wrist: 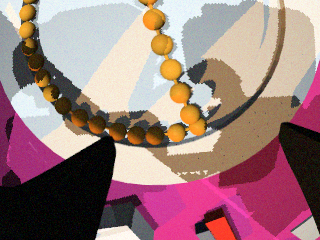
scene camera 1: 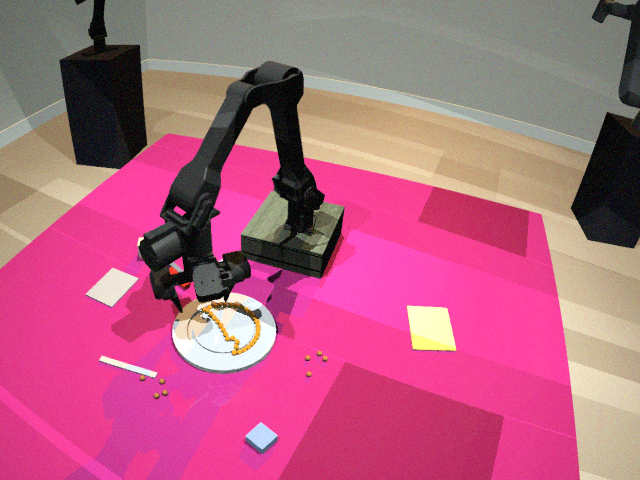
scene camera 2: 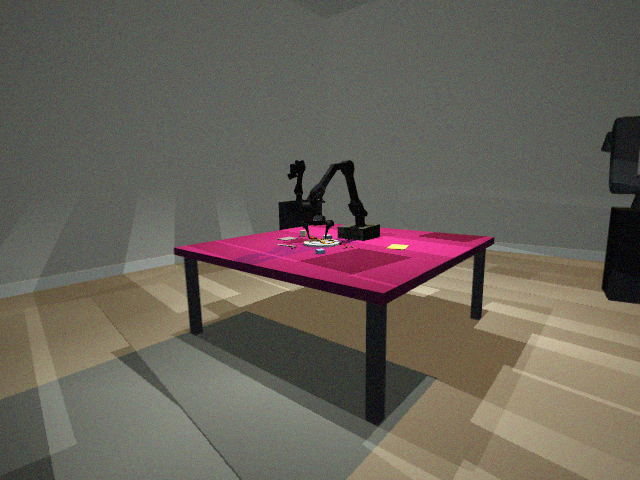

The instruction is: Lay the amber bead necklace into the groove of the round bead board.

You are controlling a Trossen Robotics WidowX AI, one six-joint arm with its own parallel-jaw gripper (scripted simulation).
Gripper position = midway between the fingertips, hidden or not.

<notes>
My gripper [scene camera 1: 203,306] is open, with nothing in its grasp. Also in view: a yellow card [scene camera 1: 430,327].
My gripper is seen too in the wrist view [wrist: 201,138]. The wrist view does not show the yellow card: it is out of frame.
</notes>
